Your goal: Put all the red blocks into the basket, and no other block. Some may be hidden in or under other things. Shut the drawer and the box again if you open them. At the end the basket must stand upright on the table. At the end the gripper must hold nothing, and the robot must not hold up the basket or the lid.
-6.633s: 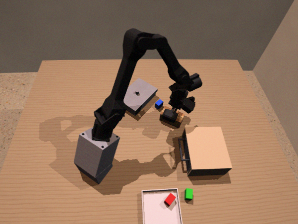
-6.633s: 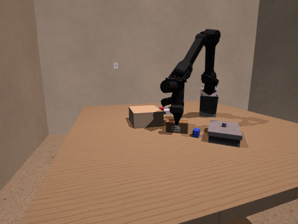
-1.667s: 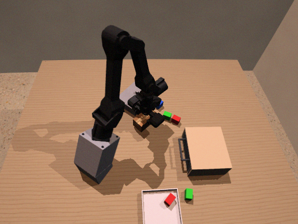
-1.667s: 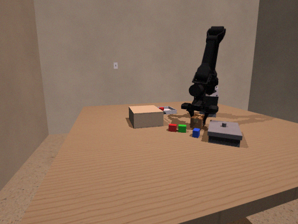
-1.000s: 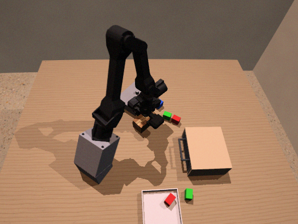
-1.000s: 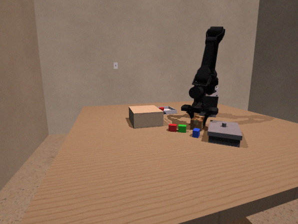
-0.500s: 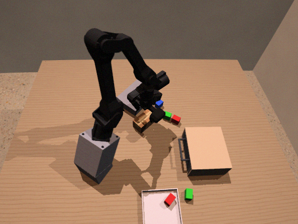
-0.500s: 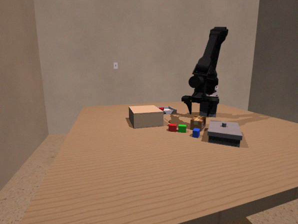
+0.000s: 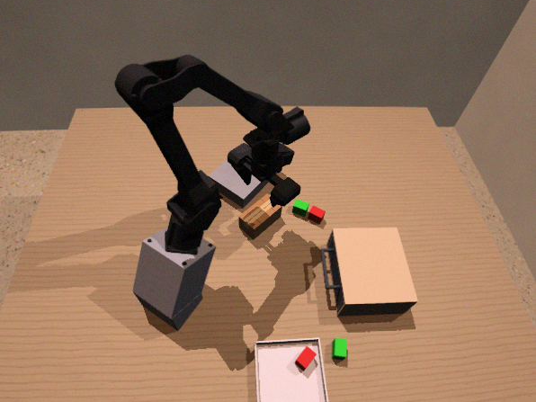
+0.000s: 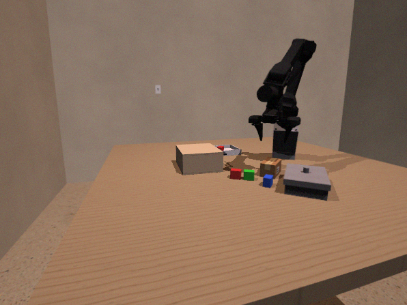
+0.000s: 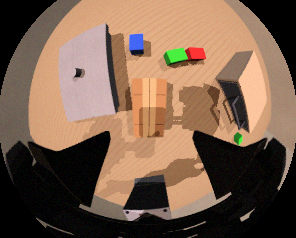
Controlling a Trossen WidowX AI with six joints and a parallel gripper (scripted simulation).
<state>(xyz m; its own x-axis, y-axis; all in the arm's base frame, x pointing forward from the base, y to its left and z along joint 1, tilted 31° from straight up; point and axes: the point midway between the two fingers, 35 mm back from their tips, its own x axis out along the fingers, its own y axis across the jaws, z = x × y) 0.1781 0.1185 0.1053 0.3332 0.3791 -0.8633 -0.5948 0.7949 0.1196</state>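
Now: hand 400 mm to the left of the white tray, 150 mm above it and 30 mm short of it. From my hand the other things lie so: knobbed lid 160 mm to the left, 110 mm below, 20 mm behind; blue block 150 mm below, 110 mm to the left, 90 mm ahead; brown crate 130 mm below.
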